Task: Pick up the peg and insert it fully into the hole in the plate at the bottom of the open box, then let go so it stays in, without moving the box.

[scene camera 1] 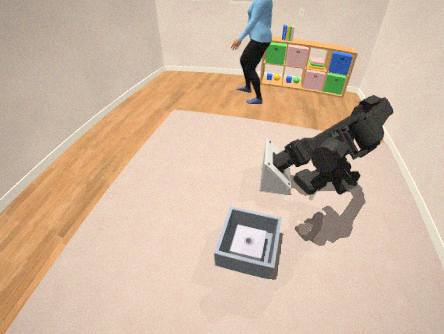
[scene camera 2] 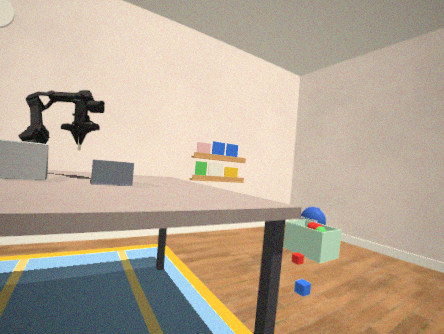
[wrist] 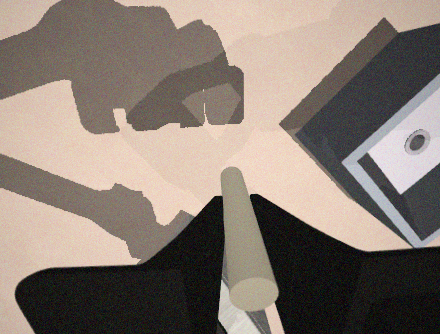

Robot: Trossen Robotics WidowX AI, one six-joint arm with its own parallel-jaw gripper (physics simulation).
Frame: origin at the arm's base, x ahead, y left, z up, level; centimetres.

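Seen in the pictures: gripper, between the fingertips: (scene camera 1: 313,192) (scene camera 2: 79,144) (wrist: 236,203); arm's base, origin of its link: (scene camera 1: 277,162) (scene camera 2: 28,153).
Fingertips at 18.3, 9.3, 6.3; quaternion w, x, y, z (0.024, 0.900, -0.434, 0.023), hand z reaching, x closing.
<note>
Offsets run from my fingertips to a thing's top centre, as dx, dy, dz. Level surfaces: height alone.
My gripper (scene camera 1: 312,191) (scene camera 2: 78,140) (wrist: 236,203) is shut on the peg @(+0.1, +0.2, +5.2) (scene camera 2: 79,147) (wrist: 245,235), a pale grey-green cylinder. In scene camera 2 the peg points down below the fingertips, roughly upright, clear above the table. The open box @(+12.4, -17.3, -6.4) (scene camera 1: 244,265) (scene camera 2: 112,173) (wrist: 350,90), dark grey with a lighter rim, stands on the table. It lies to the right of the peg in the wrist view. A white plate @(+12.4, -17.3, -10.1) (scene camera 1: 257,236) (wrist: 400,172) lies at its bottom, with a round hole (scene camera 1: 249,241) (wrist: 417,142) ringed in grey. The hole shows no peg in it.
A grey wedge-shaped block (scene camera 1: 275,181) (scene camera 2: 22,161) with a white sloping face stands behind the box in scene camera 1, close to the arm. The pale table top @(dz -16.2) (scene camera 1: 150,200) (scene camera 2: 165,195) carries the arm's shadows. A person (scene camera 1: 257,45) stands beyond the table, near a shelf unit (scene camera 1: 350,51).
</note>
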